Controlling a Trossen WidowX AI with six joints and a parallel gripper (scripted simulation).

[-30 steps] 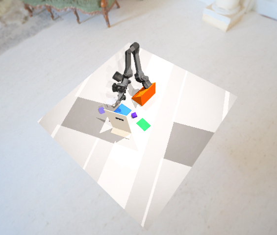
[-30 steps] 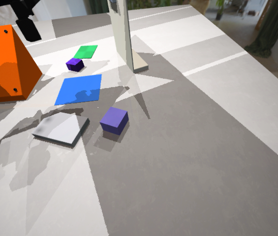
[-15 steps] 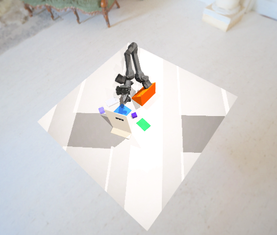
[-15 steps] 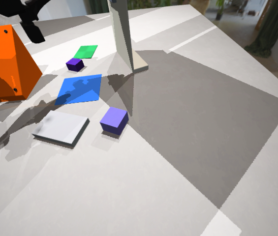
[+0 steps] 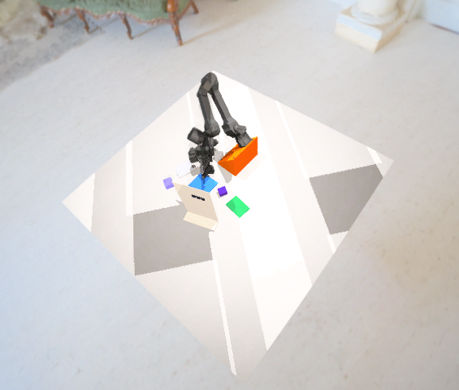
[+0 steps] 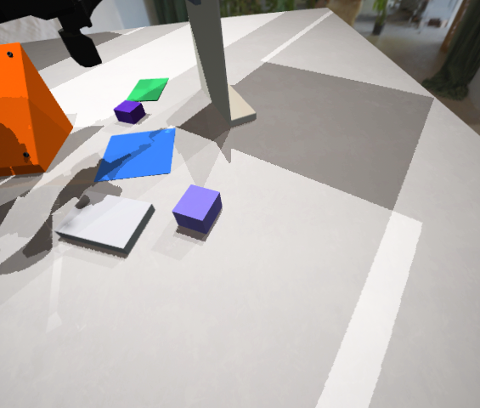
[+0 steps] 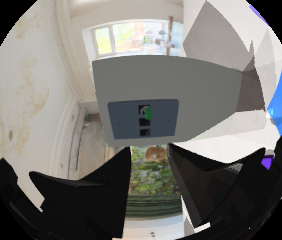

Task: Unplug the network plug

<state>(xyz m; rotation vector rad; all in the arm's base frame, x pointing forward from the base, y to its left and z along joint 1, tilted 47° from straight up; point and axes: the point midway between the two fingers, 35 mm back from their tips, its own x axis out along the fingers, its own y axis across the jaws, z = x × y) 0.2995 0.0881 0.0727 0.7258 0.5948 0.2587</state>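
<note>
Now: gripper tip 8 cm short of the network plug and 4 cm to the right of it. Round my gripper tip: upright panel 10 cm ahead, 9 cm below, 5 cm to the left; flat green square 23 cm below, 14 cm to the left, 6 cm behind; blue square 23 cm below, 9 cm to the right, 4 cm behind.
</note>
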